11 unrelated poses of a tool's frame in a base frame.
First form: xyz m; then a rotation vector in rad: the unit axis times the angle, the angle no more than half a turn.
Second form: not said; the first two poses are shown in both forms.
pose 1, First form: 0.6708, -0.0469, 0.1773, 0.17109, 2.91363, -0.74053
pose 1, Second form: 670.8, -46.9, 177.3, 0.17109, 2.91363, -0.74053
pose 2, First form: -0.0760, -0.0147, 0.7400, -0.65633, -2.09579, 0.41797
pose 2, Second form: -76.0, -14.7, 740.0, -0.65633, -2.09579, 0.41797
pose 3, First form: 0.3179, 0.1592, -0.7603, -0.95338, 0.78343, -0.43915
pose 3, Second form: 317.9, 159.2, -760.3, -0.95338, 0.78343, -0.43915
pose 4, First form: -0.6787, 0.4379, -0.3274, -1.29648, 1.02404, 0.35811
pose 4, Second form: -678.7, 437.9, -327.4, -1.29648, 1.02404, 0.35811
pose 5, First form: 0.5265, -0.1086, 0.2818, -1.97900, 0.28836, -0.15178
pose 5, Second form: 526.5, -108.6, 281.8, -1.97900, 0.28836, -0.15178
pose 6, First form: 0.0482, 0.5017, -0.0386, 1.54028, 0.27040, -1.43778
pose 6, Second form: 48.2, 501.7, -38.6, 1.54028, 0.27040, -1.43778
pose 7, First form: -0.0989, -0.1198, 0.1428, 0.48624, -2.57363, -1.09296
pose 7, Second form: -98.9, -119.8, 142.8, 0.48624, -2.57363, -1.09296
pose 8, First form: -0.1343, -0.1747, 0.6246, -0.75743, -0.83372, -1.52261
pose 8, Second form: -134.3, -174.7, 624.6, -0.75743, -0.83372, -1.52261
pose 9, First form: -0.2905, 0.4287, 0.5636, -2.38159, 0.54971, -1.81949
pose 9, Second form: -290.5, 428.7, 563.6, -2.38159, 0.54971, -1.81949
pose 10, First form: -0.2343, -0.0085, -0.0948, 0.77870, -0.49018, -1.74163
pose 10, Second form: -234.3, -8.5, -94.8, 0.77870, -0.49018, -1.74163
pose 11, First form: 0.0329, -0.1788, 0.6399, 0.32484, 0.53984, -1.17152
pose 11, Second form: 32.9, -178.8, 639.9, 0.32484, 0.53984, -1.17152
